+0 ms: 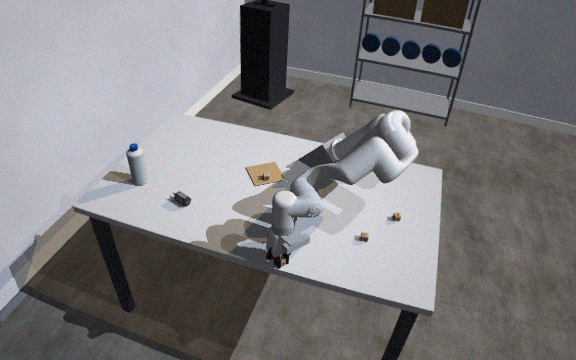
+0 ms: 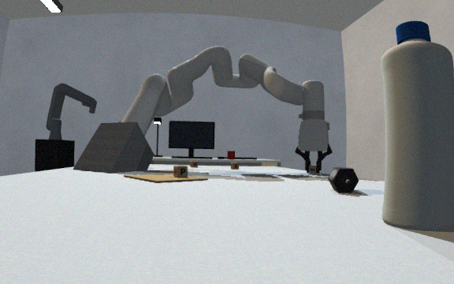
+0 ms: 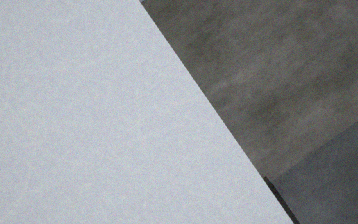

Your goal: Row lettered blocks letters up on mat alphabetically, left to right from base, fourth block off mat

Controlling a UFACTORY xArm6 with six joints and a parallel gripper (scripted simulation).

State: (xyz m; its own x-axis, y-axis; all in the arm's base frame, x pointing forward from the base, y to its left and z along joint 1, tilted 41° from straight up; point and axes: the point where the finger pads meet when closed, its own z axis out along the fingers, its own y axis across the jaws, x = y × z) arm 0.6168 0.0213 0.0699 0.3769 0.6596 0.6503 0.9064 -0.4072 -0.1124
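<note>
Now: hand 410 mm past the tan mat, 330 mm to the left of it and 20 mm above it. The rest, counted from my hand: white bottle (60 mm behind, 750 mm to the right, 70 mm above); then black hexagonal object (60 mm behind, 510 mm to the right).
</note>
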